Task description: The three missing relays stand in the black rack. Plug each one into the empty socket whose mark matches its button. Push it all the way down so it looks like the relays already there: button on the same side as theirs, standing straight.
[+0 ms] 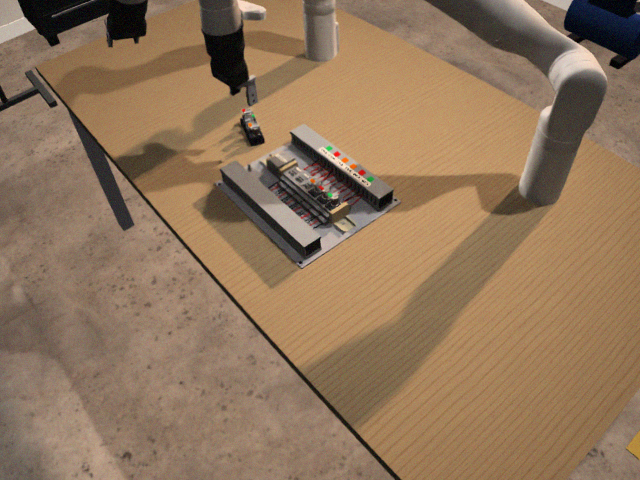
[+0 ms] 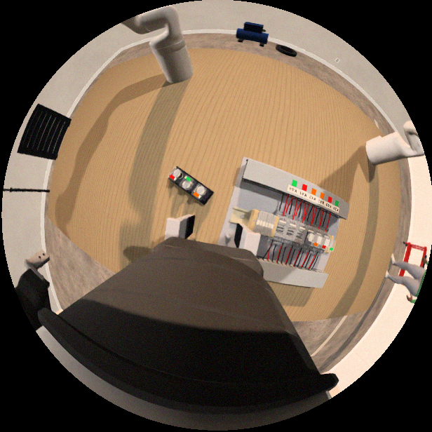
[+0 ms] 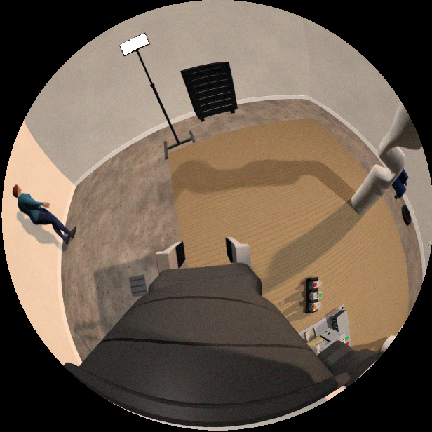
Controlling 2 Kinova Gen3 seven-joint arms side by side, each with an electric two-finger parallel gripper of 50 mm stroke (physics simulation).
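Places are measured from the left arm's base along level axes (x left, y back, z up), in metres.
Where they show: left gripper, fingertip midpoint: (image 1: 244, 98); right gripper, fingertip midpoint: (image 1: 122, 41); left arm's base at its link origin: (image 1: 539, 190); right arm's base at its link origin: (image 1: 321, 53).
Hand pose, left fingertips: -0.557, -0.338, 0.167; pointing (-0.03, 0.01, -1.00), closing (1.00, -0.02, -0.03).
Things, the pixels of their top centre, and the offset from my left fingertips, as dx, dy, dz. "*": a spot on its surface instead.
- black rack at a spot on its surface: (image 1: 257, 140) * -0.028, +0.039, -0.153
- panel at a spot on its surface: (image 1: 330, 240) * +0.308, -0.073, -0.164
- marked duct at its top centre: (image 1: 338, 158) +0.186, +0.090, -0.124
The black rack (image 1: 257, 140) (image 2: 209, 195) (image 3: 308, 290) holds three relays with clear tops: red-button (image 2: 176, 174) (image 3: 314, 284), green-button (image 2: 186, 184) (image 3: 313, 296) and orange-button (image 2: 200, 190) (image 3: 314, 307). On the panel (image 1: 330, 240) (image 2: 232, 199), three relays with orange, red and green buttons sit side by side; beside them are three empty grey sockets (image 2: 291, 231). Square marks run along the duct: green, red, orange, orange, red, green. My left gripper (image 1: 244, 98) (image 2: 214, 227) is open and empty, above the table near the rack. My right gripper (image 1: 123, 42) (image 3: 204, 248) is open and empty, far from the rack.
The near duct (image 1: 268, 206) and the marked duct (image 1: 341, 165) (image 2: 270, 177) stand up as walls on both sides of the socket row. A beige terminal block (image 2: 264, 222) stands at the row's end toward the rack. The left arm's base (image 1: 542, 175) stands at the right.
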